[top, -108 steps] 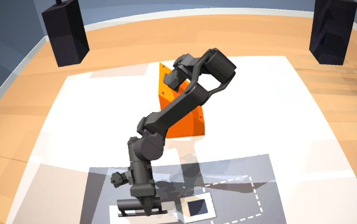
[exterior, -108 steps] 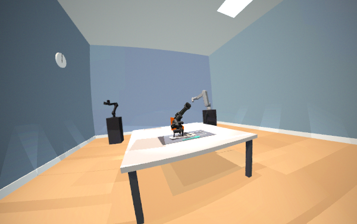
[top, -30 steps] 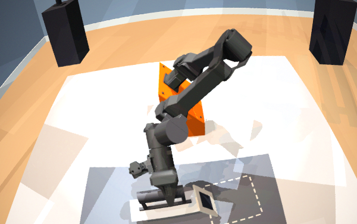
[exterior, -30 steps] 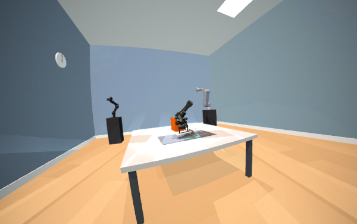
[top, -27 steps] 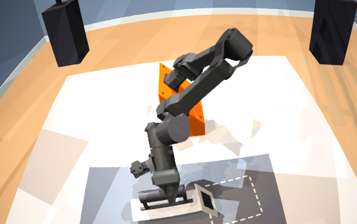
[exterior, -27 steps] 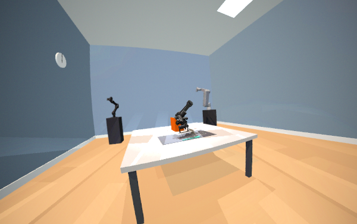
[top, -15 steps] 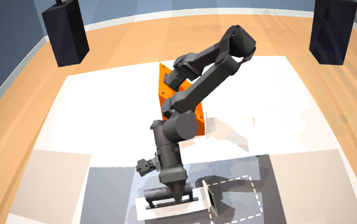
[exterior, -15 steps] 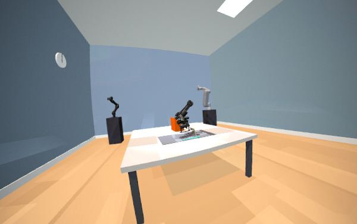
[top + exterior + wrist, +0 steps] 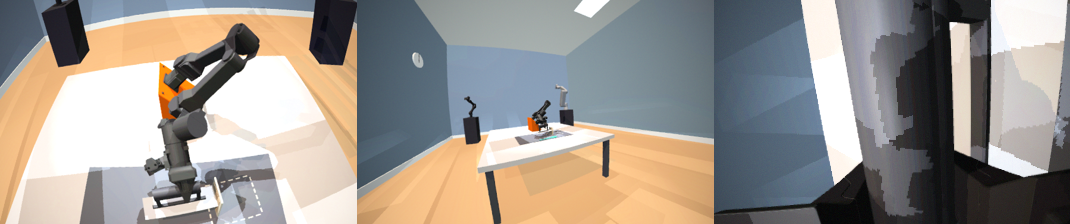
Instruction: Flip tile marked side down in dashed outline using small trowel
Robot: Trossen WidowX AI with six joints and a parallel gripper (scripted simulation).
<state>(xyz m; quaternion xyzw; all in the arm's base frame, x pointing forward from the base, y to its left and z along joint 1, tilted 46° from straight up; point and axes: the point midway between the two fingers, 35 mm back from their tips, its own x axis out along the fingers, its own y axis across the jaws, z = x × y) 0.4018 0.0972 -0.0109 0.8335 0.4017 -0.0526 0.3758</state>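
Right now the white tile is 40 mm behind my gripper tip, 80 mm to the left of it and 60 mm below it. Also, from my gripper tip: trowel (30 mm behind, 10 mm below); then mat (30 mm behind, 30 mm to the right, 120 mm below).
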